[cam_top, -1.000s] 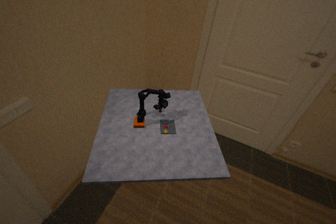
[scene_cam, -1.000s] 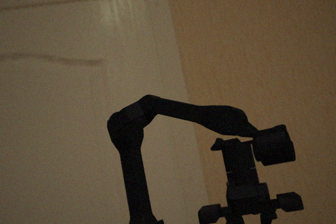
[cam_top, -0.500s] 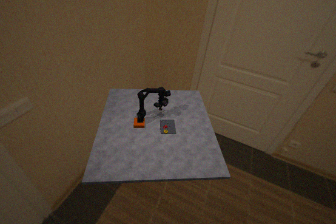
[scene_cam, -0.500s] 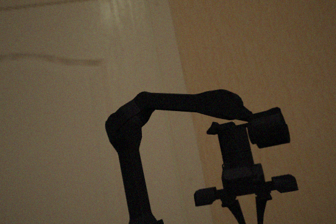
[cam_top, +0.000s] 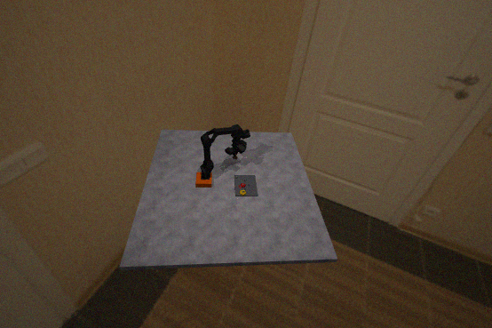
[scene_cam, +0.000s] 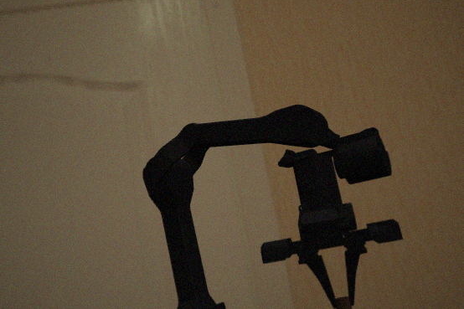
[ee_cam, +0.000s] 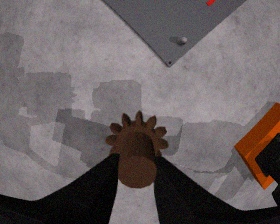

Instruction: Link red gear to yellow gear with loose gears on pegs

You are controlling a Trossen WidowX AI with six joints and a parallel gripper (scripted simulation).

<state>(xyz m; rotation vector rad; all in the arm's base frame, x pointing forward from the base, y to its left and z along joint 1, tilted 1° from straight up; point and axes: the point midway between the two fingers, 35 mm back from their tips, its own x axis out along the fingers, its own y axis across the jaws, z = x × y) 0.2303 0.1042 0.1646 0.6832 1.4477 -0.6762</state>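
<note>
Right now my gripper tip is 6 cm short of the red gear, 18 cm to the left of it and 15 cm above it. From my gripper tip the other things lie so: brown gear 1 cm below; red arrow 3 cm ahead, 19 cm to the right, 16 cm below.
</note>
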